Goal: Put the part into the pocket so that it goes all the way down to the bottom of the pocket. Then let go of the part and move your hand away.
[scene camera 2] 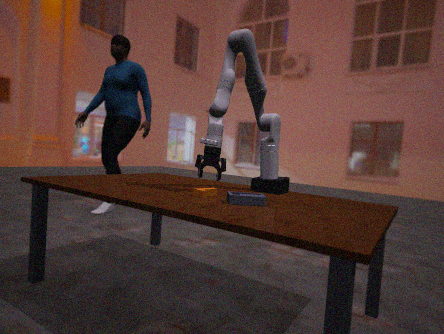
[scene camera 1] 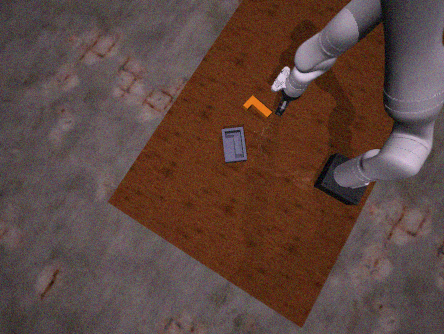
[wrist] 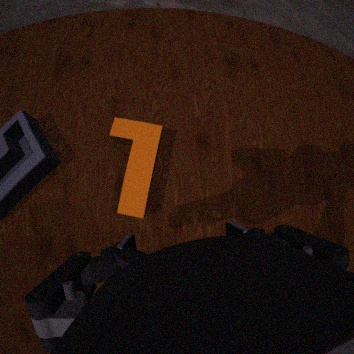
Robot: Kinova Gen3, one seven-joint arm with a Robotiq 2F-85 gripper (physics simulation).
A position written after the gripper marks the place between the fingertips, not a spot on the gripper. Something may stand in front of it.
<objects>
The gripper (wrist: pixel 181 239) is open and holds nothing. Also in view: an orange L-shaped part (wrist: pixel 144 138).
</objects>
